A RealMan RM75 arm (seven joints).
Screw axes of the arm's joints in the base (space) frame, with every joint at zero. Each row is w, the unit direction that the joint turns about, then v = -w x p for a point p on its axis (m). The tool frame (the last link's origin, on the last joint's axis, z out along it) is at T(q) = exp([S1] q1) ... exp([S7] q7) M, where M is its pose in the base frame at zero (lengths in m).
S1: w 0 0 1 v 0 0 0
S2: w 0 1 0 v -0.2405 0 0
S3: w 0 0 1 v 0 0 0
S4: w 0 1 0 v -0.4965 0 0
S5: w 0 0 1 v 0 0 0
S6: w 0 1 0 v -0.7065 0 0
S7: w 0 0 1 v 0 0 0
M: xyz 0 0 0.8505 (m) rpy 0 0 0 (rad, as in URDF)
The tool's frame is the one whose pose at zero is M.
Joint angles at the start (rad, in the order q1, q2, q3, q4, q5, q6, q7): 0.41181, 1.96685, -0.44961, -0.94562, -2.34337, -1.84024, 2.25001
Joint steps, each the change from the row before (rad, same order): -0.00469, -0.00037, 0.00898, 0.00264, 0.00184, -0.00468, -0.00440; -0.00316, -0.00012, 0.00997, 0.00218, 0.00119, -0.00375, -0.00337; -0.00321, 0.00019, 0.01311, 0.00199, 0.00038, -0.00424, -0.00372; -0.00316, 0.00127, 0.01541, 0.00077, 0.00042, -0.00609, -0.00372; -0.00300, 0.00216, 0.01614, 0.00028, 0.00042, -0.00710, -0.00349; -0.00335, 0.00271, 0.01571, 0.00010, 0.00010, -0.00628, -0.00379; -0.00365, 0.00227, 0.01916, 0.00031, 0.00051, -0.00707, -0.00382; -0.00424, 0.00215, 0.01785, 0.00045, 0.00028, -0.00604, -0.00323; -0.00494, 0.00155, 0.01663, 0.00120, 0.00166, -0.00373, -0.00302; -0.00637, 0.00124, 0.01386, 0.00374, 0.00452, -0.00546, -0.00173
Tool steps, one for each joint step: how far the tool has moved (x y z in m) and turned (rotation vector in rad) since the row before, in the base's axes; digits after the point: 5 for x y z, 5 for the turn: 0.00137, -0.00216, 0.00065, 0.00436, 0.00719, -0.00288; 0.00109, -0.00160, 0.00074, 0.00562, 0.00683, -0.00304; 0.00126, -0.00178, 0.00095, 0.00749, 0.00771, -0.00406; 0.00101, -0.00199, 0.00092, 0.00832, 0.00958, -0.00377; 0.00078, -0.00209, 0.00069, 0.00814, 0.01086, -0.00354; 0.00088, -0.00217, 0.00044, 0.00820, 0.01026, -0.00378; 0.00110, -0.00240, 0.00095, 0.01100, 0.01183, -0.00496; 0.00131, -0.00251, 0.00083, 0.01049, 0.01081, -0.00606; 0.00159, -0.00241, 0.00093, 0.01201, 0.00991, -0.00691; 0.00143, -0.00292, 0.00040, 0.00925, 0.01378, -0.00702
